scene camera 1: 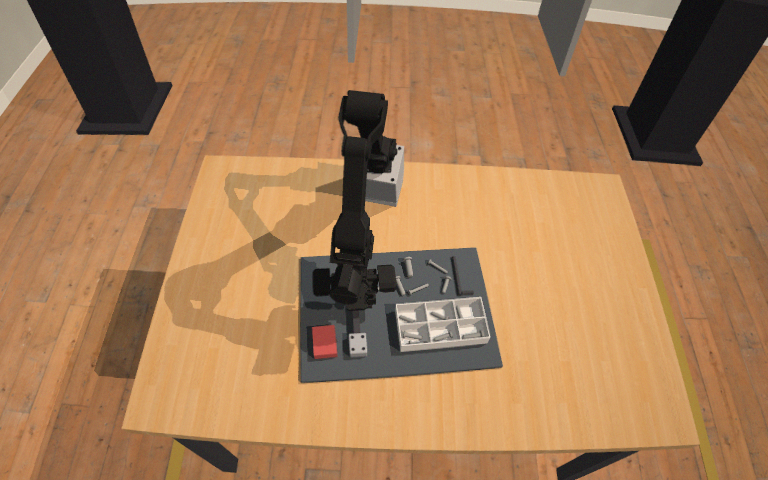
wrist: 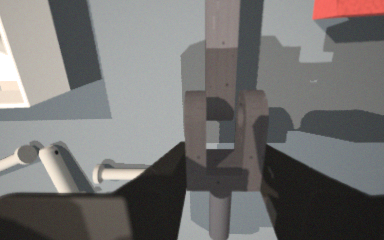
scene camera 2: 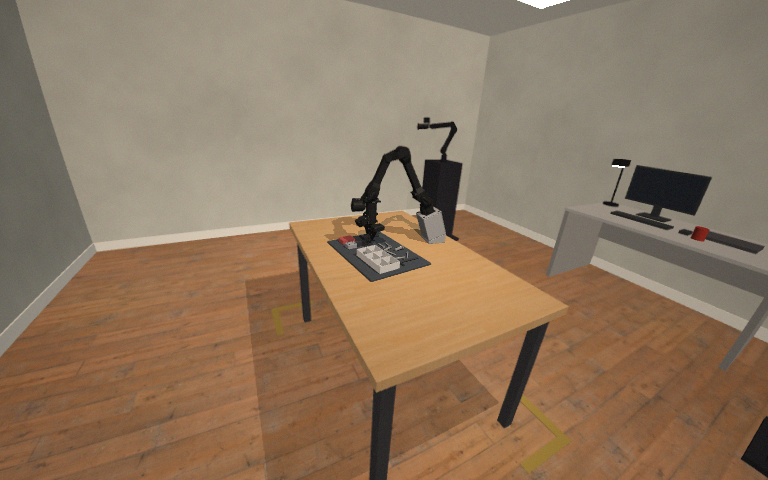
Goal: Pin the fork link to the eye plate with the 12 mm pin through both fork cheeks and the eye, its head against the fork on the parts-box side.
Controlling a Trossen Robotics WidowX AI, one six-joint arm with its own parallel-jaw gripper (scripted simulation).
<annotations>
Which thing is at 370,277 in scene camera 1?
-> My gripper.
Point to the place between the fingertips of my gripper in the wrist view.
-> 220,149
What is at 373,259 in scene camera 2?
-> A white parts box.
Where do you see a red block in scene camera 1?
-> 324,339
</annotations>
